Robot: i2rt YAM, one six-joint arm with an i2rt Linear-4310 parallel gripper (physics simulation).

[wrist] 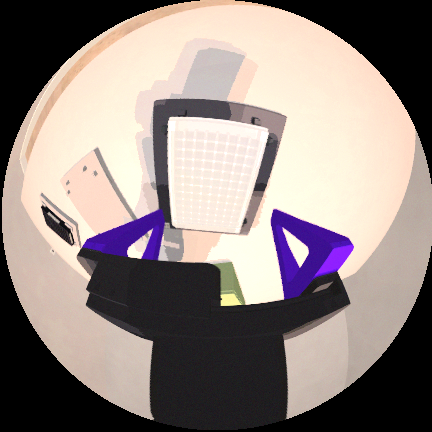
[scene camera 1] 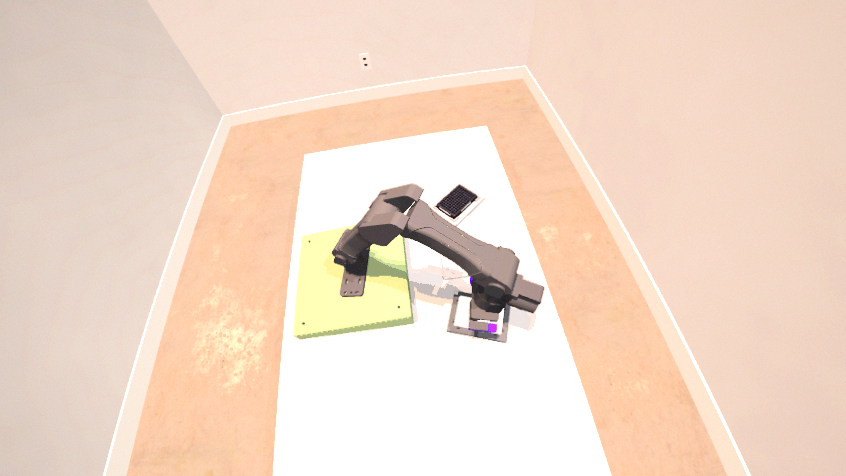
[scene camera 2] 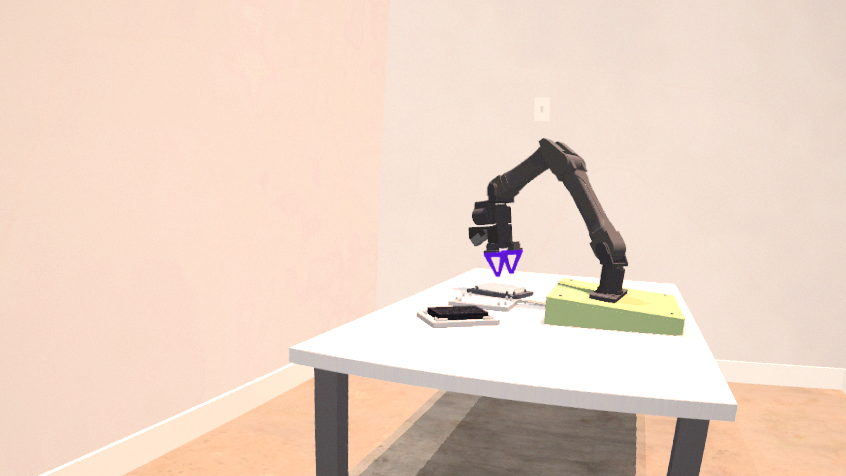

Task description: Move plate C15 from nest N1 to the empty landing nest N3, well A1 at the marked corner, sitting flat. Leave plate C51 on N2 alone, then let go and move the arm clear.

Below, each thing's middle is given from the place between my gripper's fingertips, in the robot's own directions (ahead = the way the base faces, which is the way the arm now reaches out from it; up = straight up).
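There's a black gridded tray (scene camera 1: 460, 198) that's 410 mm to the left of my hand, 50 mm behind it and 40 mm below it. And for the translucent white gridded plate (wrist: 212, 163), my hand is 40 mm above it, 10 mm short of it and 10 mm to the right of it.
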